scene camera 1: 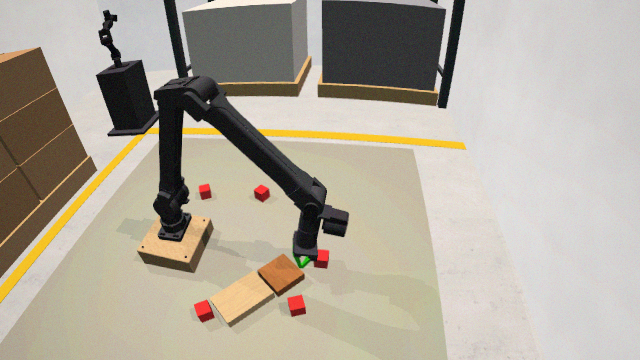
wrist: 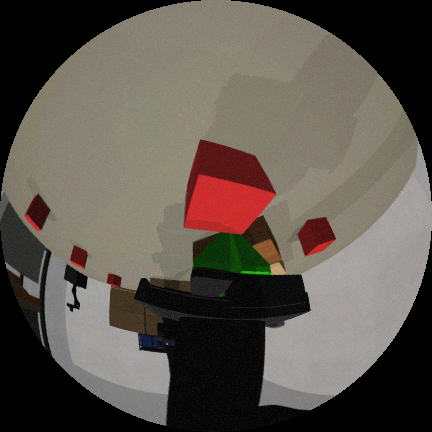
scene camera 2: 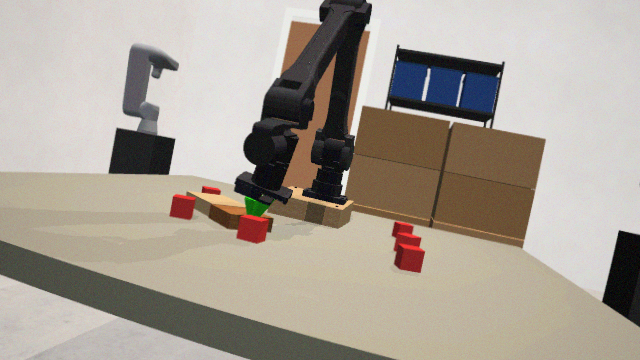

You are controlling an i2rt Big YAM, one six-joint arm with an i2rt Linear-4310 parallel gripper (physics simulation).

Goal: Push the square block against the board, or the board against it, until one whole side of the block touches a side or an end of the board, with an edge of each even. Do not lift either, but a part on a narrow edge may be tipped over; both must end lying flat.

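Pixels of known places: gripper, fingertip midpoint: (scene camera 1: 301, 267); arm's base, origin of the base link: (scene camera 1: 175, 227) (scene camera 2: 324, 198).
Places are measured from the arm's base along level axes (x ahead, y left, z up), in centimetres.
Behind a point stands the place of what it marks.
Observation:
The square block (scene camera 1: 281, 274) @(z -3.0, x 37.7, y -12.8 cm) (scene camera 2: 225, 216) @(z -4.0, x 42.8, y -13.3 cm) (wrist: 267, 250) @(z -3.0, x 41.2, y -13.5 cm), darker orange-brown wood, lies flat. The pale board (scene camera 1: 242, 298) @(z -3.0, x 27.8, y -21.9 cm) (scene camera 2: 212, 200) @(z -3.0, x 31.6, y -20.7 cm) (wrist: 277, 269) @(z -3.0, x 30.5, y -23.0 cm) lies flat at its lower left in scene camera 1. One side of the block runs along the board's near end, almost parallel and very close; I cannot tell whether they touch fully. Their edges look roughly even. My gripper (scene camera 1: 302, 266) @(z -5.6, x 42.8, y -8.2 cm) (scene camera 2: 256, 214) (wrist: 226, 222) @(z -5.6, x 42.8, y -8.2 cm) is shut and empty, its green fingertips low beside the block's side away from the board. In the wrist view the fingers and a red cube hide much of the block.
A red cube (scene camera 1: 322, 259) @(z -2.0, x 49.2, y -7.5 cm) (scene camera 2: 252, 229) @(z -3.8, x 50.9, y -5.4 cm) (wrist: 225, 200) @(z -2.0, x 49.6, y -5.6 cm) stands close beside the fingertips. Another red cube (scene camera 1: 296, 305) @(z -2.0, x 42.9, y -23.3 cm) (scene camera 2: 183, 207) @(z -3.8, x 44.6, y -21.5 cm) (wrist: 316, 236) @(z -3.1, x 44.2, y -20.2 cm) stands near the block, and a third red cube (scene camera 1: 204, 311) @(z -2.0, x 18.3, y -27.8 cm) (scene camera 2: 211, 190) @(z -2.3, x 19.2, y -26.1 cm) by the board's far end. More red cubes stand farther off. The arm's wooden base (scene camera 1: 200, 240) @(z -1.2, x 10.2, y -3.6 cm) is at the left.

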